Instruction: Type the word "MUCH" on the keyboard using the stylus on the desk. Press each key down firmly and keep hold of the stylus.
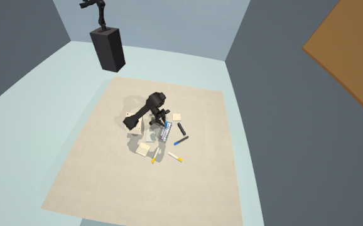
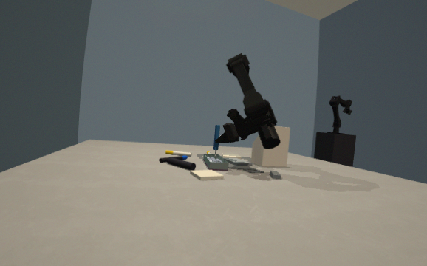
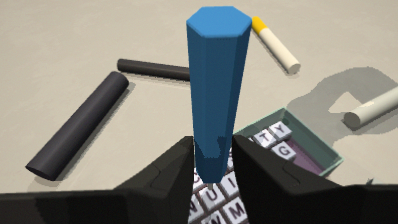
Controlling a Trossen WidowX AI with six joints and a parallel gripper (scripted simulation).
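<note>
My gripper tip is now 130 mm short of the black cylinder, 60 mm to the right of it and 80 mm above it. From my gripper tip the other things lie so: notepad 60 mm ahead, 170 mm to the left, 80 mm below; black pen 130 mm ahead, 70 mm to the right, 80 mm below; blue hexagonal stylus 20 mm below.
</note>
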